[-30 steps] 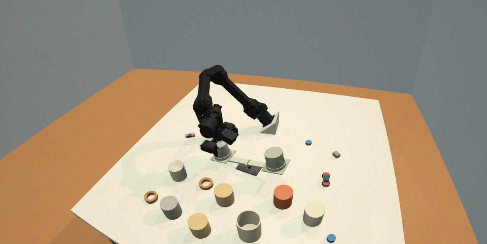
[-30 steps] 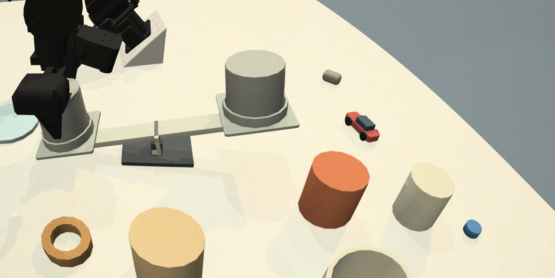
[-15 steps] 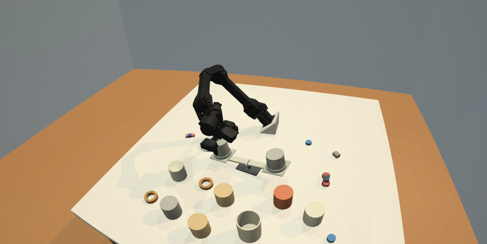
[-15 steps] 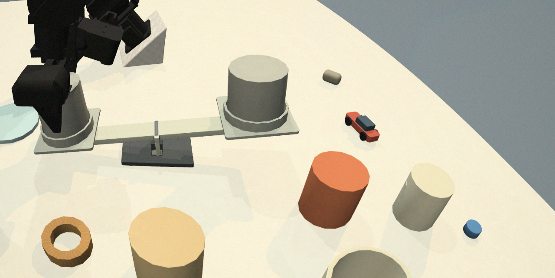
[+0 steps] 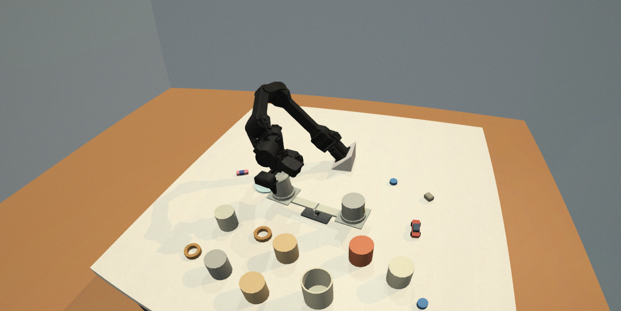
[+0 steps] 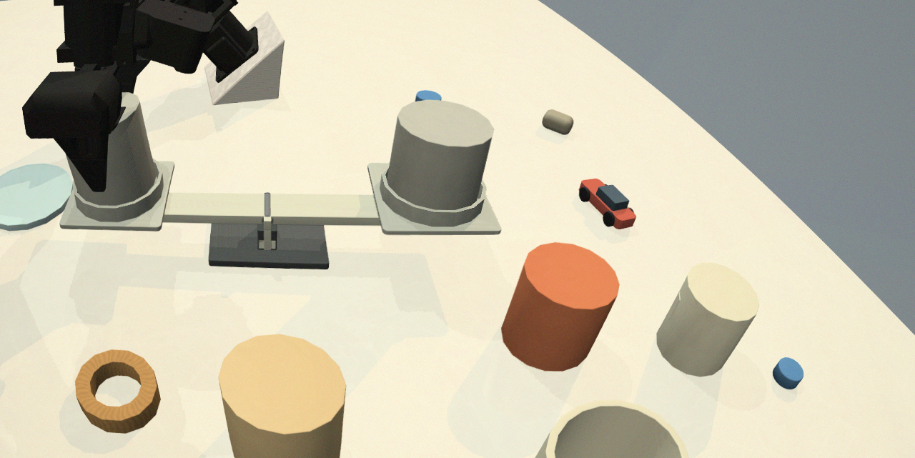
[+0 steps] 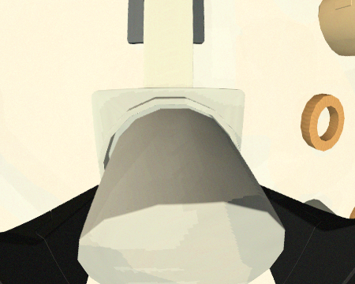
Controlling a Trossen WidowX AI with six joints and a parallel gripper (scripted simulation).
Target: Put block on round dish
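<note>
Now: the pale green block 1 cm below my gripper tip. Round my gripper tip: toy car 47 cm to the left, 6 cm below, 1 cm behind; then pale blue round dish 11 cm to the right, 7 cm below, 7 cm behind; then pink-and-blue eraser 24 cm to the right, 9 cm behind, 7 cm below.
</note>
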